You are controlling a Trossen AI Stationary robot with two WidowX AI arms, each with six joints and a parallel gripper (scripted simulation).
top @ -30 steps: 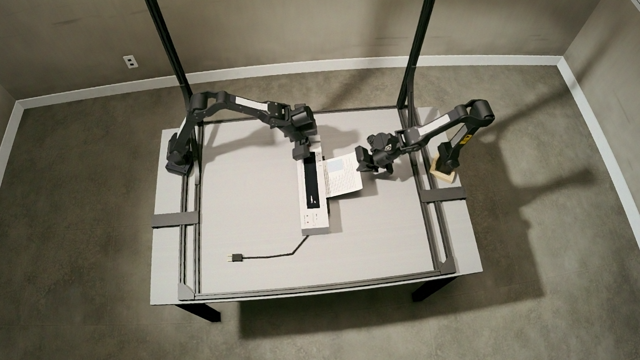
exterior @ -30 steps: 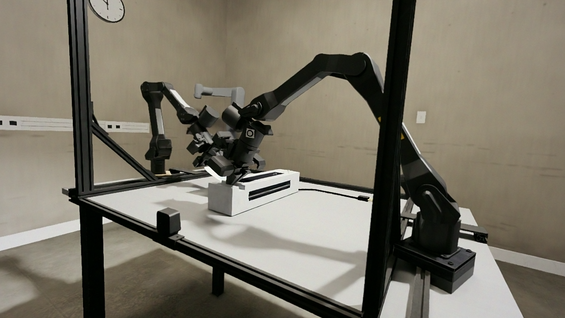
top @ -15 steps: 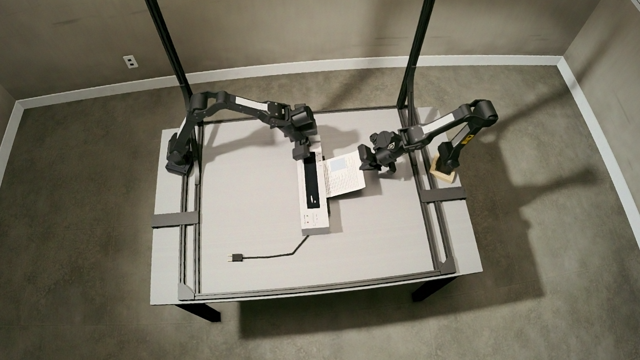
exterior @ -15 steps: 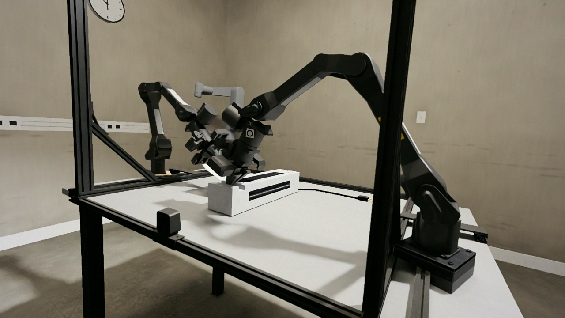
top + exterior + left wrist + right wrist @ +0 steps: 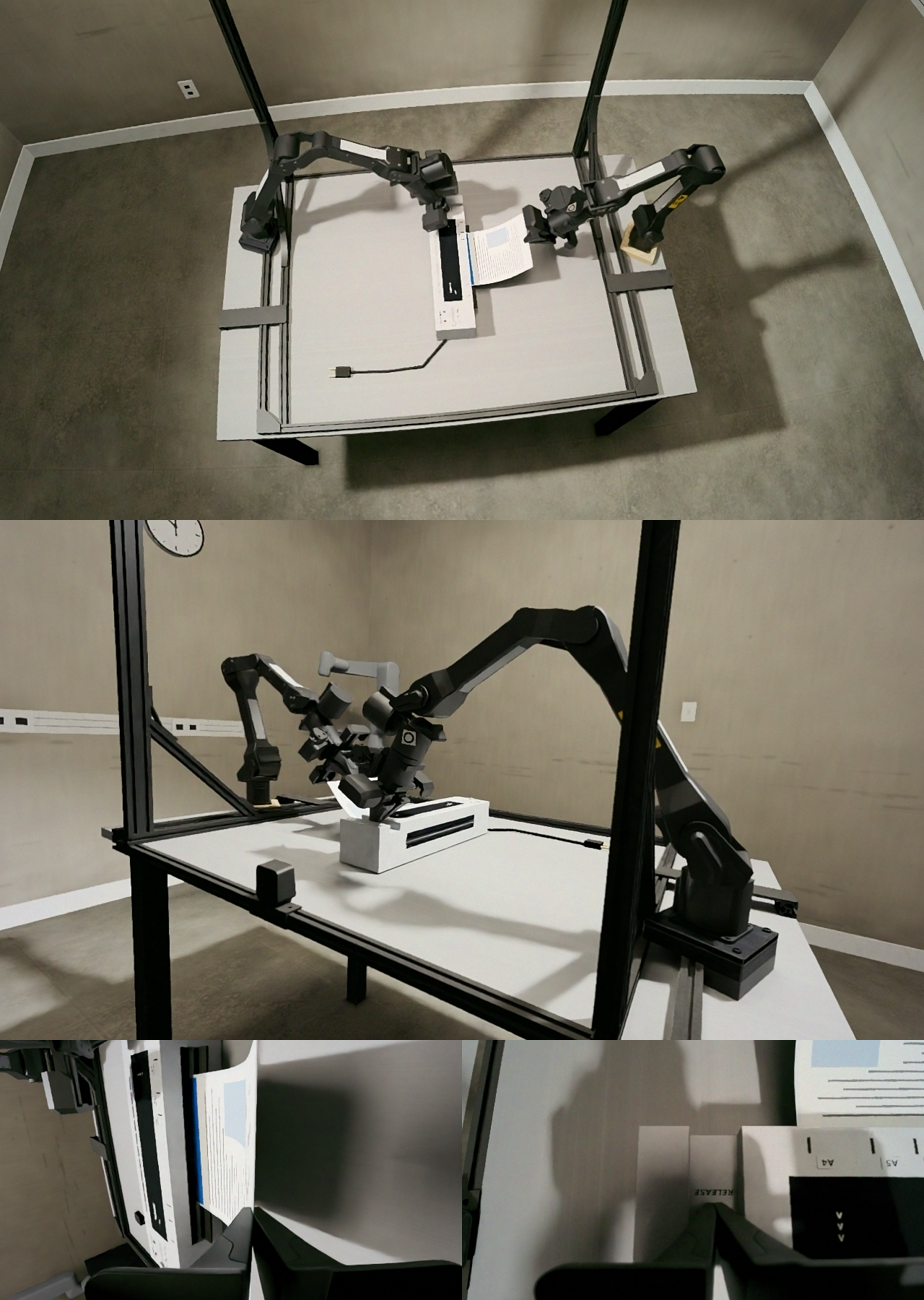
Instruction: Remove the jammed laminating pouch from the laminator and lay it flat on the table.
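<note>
Now: the red release key 1 cm to the left of my right hand and 4 cm below it. From my right hand the other things lie so: plug (43 cm ahead, 25 cm to the right, 9 cm below).
</note>
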